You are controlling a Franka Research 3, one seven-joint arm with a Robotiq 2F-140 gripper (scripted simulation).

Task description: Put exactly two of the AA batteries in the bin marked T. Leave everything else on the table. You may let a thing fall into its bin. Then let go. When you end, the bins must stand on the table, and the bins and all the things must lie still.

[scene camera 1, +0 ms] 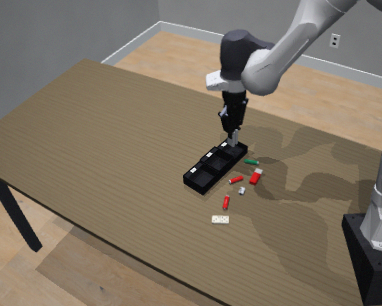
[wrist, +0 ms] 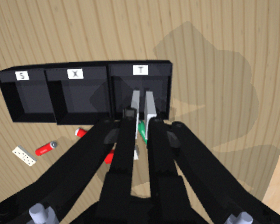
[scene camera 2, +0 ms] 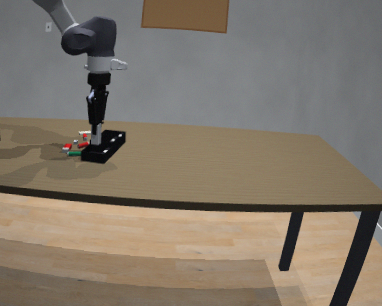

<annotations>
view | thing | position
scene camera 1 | my gripper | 232,143
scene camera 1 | black bin row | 217,162
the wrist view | my gripper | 142,100
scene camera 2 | my gripper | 95,143
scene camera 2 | black bin row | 92,153
</annotations>
